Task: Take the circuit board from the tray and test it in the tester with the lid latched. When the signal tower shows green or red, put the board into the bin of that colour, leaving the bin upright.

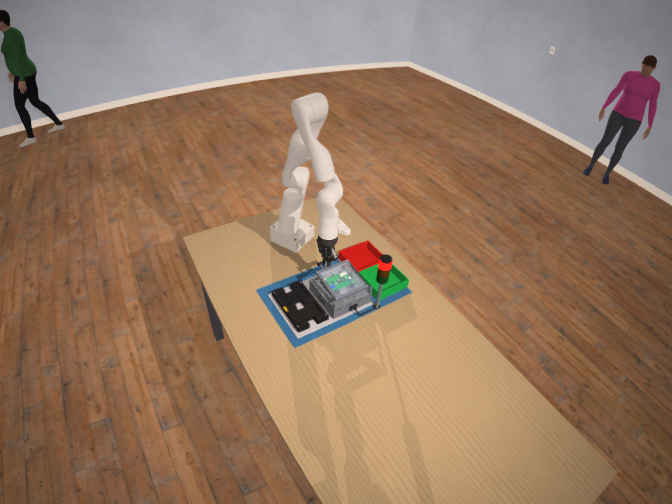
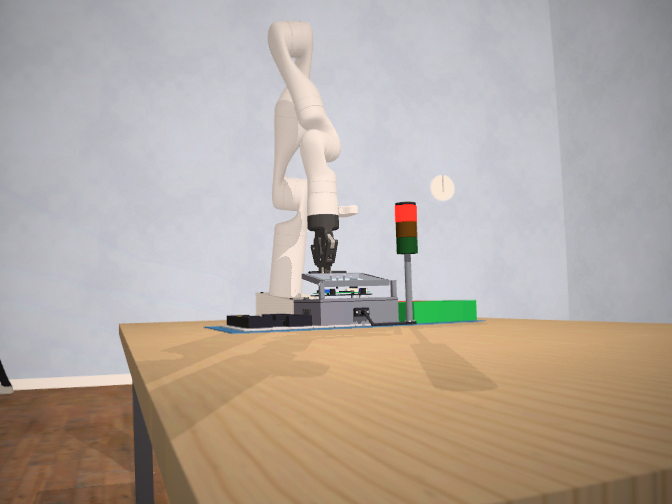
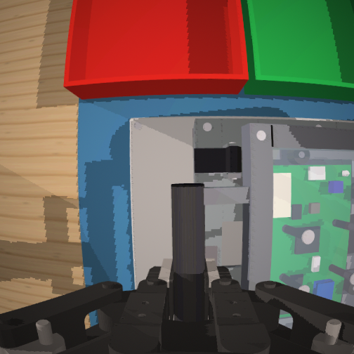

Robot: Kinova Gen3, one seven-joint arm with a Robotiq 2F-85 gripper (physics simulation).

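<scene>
The grey tester [image 1: 339,309] [image 2: 336,313] has a clear lid [image 2: 374,280] [image 3: 257,200], tilted slightly up on the robot's side. My gripper [image 1: 326,264] [image 2: 324,269] [image 3: 188,273] is shut on the lid's dark handle [image 3: 188,225] at that side. The green circuit board [image 1: 340,279] [image 2: 352,292] [image 3: 325,215] lies in the tester under the lid. The signal tower [image 1: 384,264] [image 2: 406,212] shows red. The red bin [image 1: 360,254] [image 3: 155,89] and the green bin [image 1: 393,287] [image 2: 445,311] [image 3: 295,45] stand upright beside the tester.
The black tray [image 1: 293,292] [image 2: 271,320] lies on the tester's other side from the bins. A blue mat [image 1: 303,340] [image 3: 102,145] lies under the equipment. The tower's thin pole [image 1: 378,295] [image 2: 408,287] stands close to the green bin, with a cable running to the tester.
</scene>
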